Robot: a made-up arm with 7 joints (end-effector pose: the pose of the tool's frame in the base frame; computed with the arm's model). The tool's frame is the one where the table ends. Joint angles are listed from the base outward.
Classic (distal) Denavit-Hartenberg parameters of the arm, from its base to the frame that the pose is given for. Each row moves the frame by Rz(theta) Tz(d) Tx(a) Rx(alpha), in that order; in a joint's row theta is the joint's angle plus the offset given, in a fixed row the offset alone. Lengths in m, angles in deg.
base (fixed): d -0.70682, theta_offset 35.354, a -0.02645, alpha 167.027
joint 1: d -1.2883, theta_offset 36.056, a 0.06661, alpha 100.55
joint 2: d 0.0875, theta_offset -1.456, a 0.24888, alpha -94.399
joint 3: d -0.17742, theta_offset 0, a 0.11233, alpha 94.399
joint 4: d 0.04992, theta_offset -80.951, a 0.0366, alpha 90
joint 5: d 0.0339, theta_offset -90, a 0.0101, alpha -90
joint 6: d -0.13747, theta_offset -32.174, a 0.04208, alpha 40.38
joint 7: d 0.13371, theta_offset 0, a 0.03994, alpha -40.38
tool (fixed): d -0.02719, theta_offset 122.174, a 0, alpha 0
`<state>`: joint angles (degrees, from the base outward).
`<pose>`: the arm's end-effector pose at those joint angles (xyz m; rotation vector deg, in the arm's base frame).
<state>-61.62 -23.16 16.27 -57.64 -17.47 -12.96 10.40</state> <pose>-0.1559 0.5802 0.6825 41.06 -53.37 41.11</pose>
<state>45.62 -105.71 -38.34 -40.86 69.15 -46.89 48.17</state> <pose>-0.2234 0.3924 0.7338 80.14 114.39 108.86</pose>
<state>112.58 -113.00 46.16 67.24 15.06 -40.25 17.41</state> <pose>0.0019 0.5450 0.7094 14.51 -76.70 -126.36</pose>
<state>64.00 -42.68 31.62 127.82 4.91 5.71 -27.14</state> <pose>-0.2698 0.1447 1.0792 78.94 42.67 -59.19</pose>
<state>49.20 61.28 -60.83 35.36 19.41 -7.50 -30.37</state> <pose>0.1534 -0.0185 0.5986 21.08 55.52 6.59</pose>
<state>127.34 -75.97 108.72 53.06 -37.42 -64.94 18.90</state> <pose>-0.2133 0.4783 0.9005 -108.54 123.19 20.57</pose>
